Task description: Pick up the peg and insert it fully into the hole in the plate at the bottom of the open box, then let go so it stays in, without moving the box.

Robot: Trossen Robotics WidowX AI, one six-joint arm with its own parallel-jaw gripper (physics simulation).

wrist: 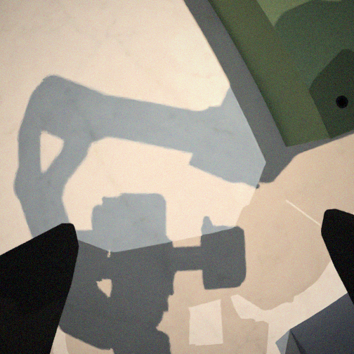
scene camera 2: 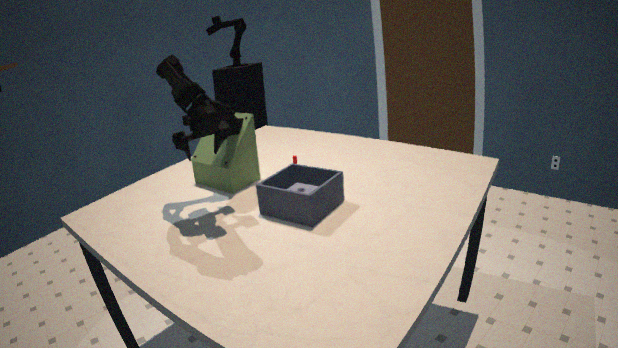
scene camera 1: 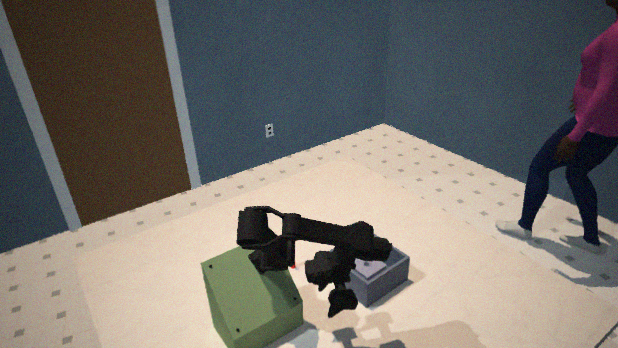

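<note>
The small red peg stands upright on the table behind the box in the scene camera 2 view; the arm partly hides it in the scene camera 1 view. The open dark grey box stands on the table, with a light plate at its bottom. A dark round hole shows in the plate. My gripper is open and empty, above the table beside the green block and away from the peg. The peg does not show in the wrist view.
The green sloped block carries the arm's base and stands beside the box. The arm's shadow falls on the table. A person stands at the right, beyond the table. A dark cabinet with another arm stands behind.
</note>
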